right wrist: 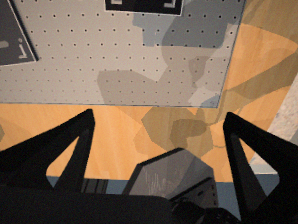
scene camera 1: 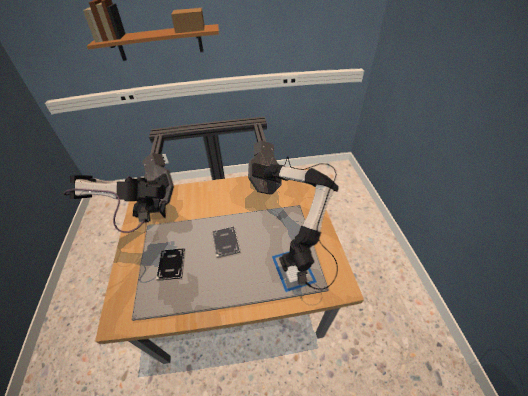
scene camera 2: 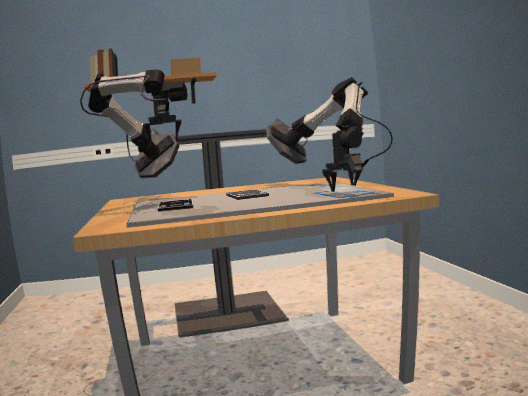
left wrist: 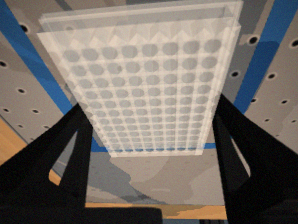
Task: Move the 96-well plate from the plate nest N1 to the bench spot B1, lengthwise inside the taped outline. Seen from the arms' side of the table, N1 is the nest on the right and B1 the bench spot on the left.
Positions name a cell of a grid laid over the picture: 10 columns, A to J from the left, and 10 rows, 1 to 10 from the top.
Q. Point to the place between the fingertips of my right gripper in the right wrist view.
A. F6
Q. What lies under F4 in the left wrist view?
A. A white 96-well plate.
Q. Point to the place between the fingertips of my left gripper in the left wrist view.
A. At F5
